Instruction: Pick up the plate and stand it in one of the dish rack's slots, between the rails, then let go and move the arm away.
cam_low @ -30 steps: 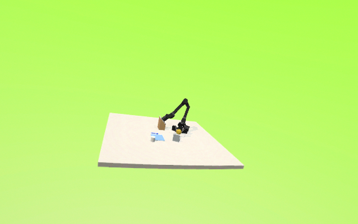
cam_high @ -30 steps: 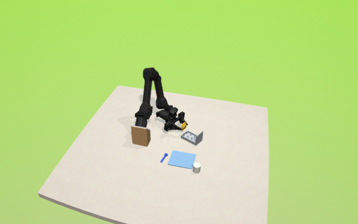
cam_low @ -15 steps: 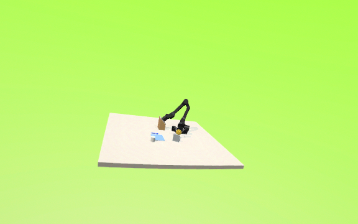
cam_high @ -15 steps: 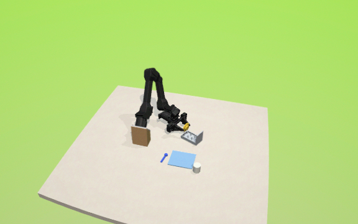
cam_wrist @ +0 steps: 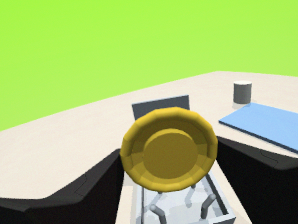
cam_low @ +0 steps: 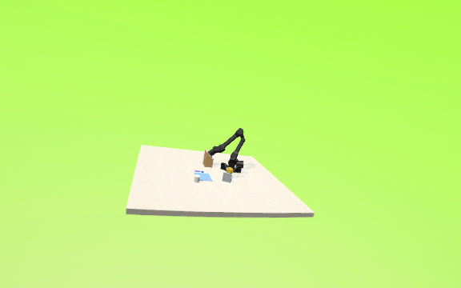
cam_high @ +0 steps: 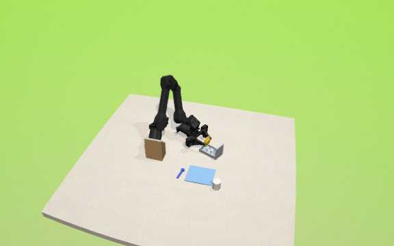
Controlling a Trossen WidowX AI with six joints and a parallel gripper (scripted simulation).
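Now: the yellow plate 1 cm behind my gripper tip. Round my gripper tip: white cup (13 cm ahead, 29 cm to the right, 4 cm below); then blue spoon (9 cm behind, 24 cm to the right, 6 cm below); then grey dish rack (2 cm ahead, 1 cm to the right, 4 cm below).
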